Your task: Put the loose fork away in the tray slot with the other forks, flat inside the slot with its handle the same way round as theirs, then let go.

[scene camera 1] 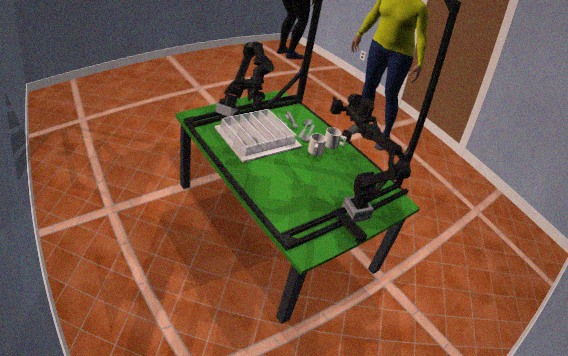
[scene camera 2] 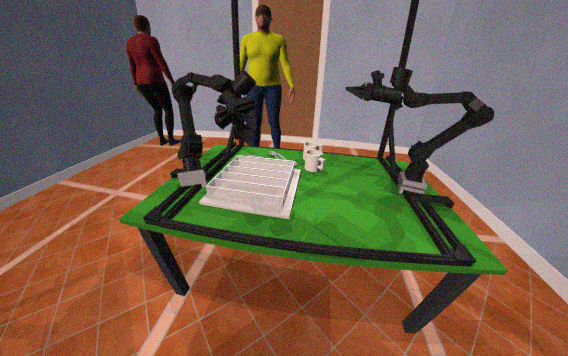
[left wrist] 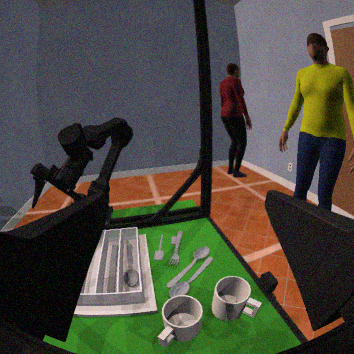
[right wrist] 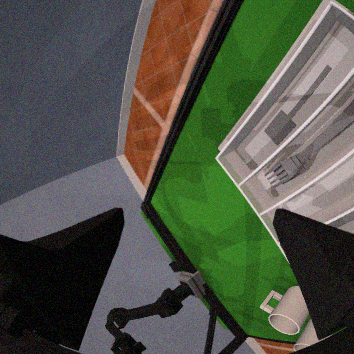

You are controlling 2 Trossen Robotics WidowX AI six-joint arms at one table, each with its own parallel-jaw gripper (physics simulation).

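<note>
The loose fork [scene camera 1: 291, 120] [left wrist: 175, 254] lies on the green table beside the tray, tines toward the mugs; something small overlaps its handle in the left wrist view. The white slotted tray [scene camera 1: 270, 145] [scene camera 2: 245, 200] [left wrist: 112, 298] [right wrist: 218, 158] holds tray forks [right wrist: 290, 167] in its second slot from the left in the right wrist view, tines toward the near end wall, handles pointing to the upper right. My right gripper [scene camera 2: 243, 136] [right wrist: 201, 217] is open and empty, raised beyond the tray in scene camera 2. My left gripper [scene camera 2: 348, 90] [left wrist: 188, 199] is open and empty, high above the table.
A small spatula-like piece [left wrist: 159, 254] lies between tray and fork. Two loose spoons [left wrist: 201, 252] [left wrist: 179, 288] lie nearer two white mugs [left wrist: 182, 317] [left wrist: 231, 298]. A black frame [scene camera 2: 300, 246] runs along the table edge. People stand behind the table.
</note>
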